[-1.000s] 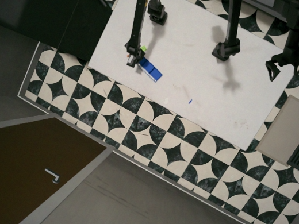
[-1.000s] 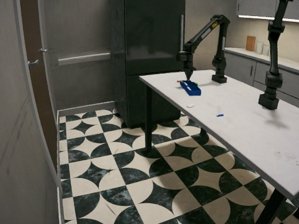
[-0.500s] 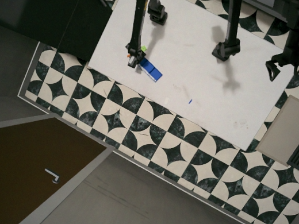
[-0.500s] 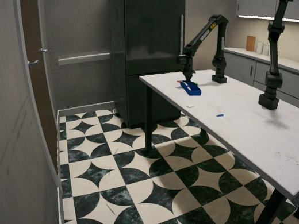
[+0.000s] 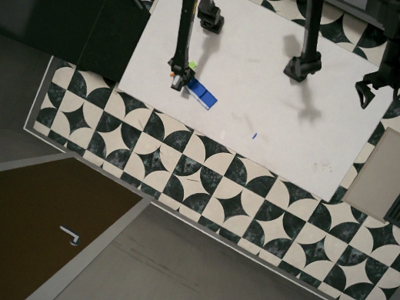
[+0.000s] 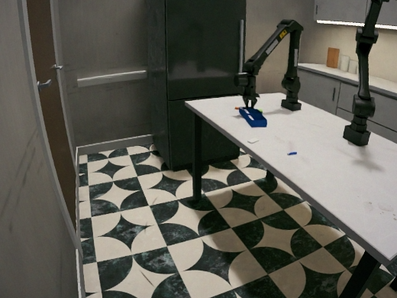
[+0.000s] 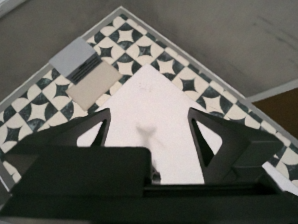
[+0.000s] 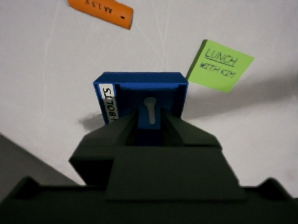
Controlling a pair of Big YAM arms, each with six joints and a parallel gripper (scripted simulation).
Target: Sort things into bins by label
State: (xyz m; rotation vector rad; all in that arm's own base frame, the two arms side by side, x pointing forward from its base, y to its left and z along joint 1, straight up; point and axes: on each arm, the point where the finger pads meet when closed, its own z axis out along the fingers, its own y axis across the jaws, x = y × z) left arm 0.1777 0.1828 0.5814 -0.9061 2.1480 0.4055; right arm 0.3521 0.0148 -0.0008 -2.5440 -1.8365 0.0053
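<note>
Now: right hand 10 mm above the tiny grey piece. Also, from my right hand: orange cylinder (100 mm to the right, 20 mm below, 20 mm ahead); white piece (350 mm to the left, 180 mm ahead, 20 mm below); green piece (80 mm behind, 30 mm to the right, 20 mm below).
</note>
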